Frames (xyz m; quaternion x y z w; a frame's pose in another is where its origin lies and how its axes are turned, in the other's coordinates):
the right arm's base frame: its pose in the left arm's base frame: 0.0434 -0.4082 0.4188 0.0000 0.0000 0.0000 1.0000
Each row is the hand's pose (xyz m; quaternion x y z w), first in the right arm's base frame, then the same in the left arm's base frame.
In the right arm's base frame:
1: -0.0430 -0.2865 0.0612 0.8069 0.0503 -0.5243 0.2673
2: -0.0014 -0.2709 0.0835 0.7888 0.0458 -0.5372 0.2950
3: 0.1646 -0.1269 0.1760 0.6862 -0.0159 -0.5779 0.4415
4: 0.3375 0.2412 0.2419 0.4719 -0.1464 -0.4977 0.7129
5: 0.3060 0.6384 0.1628 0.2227 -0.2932 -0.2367 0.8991
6: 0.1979 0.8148 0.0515 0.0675 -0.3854 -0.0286 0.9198
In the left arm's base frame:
1: 0.0004 -0.6947 0.4800 0.8069 0.0503 -0.5243 0.2673
2: 0.0420 -0.6791 0.5023 0.7888 0.0458 -0.5372 0.2950
3: 0.2080 -0.5351 0.5948 0.6862 -0.0159 -0.5779 0.4415
4: 0.3809 -0.1670 0.6607 0.4719 -0.1464 -0.4977 0.7129
5: 0.3494 0.2302 0.5816 0.2227 -0.2932 -0.2367 0.8991
6: 0.2413 0.4066 0.4703 0.0675 -0.3854 -0.0286 0.9198

